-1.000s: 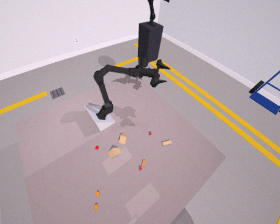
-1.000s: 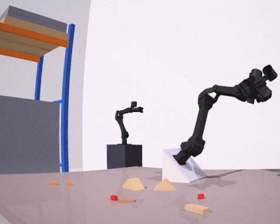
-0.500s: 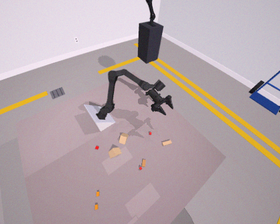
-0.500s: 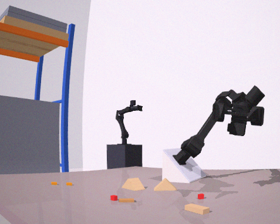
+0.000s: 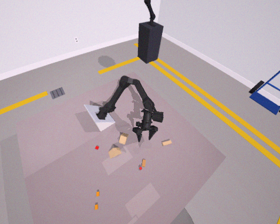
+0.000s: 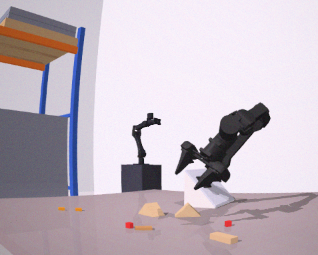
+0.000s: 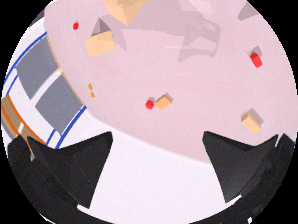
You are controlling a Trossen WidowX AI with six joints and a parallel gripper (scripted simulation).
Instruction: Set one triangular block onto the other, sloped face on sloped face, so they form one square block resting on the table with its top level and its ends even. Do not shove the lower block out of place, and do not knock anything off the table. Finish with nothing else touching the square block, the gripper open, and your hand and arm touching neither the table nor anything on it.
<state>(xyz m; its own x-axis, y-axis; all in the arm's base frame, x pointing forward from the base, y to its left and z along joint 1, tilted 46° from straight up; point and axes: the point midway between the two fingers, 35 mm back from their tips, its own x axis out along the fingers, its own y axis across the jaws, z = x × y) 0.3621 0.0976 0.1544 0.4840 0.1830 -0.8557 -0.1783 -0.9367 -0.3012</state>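
My gripper tip is 21 cm to the left of the tan triangular block, 12 cm above it and 9 cm past it.
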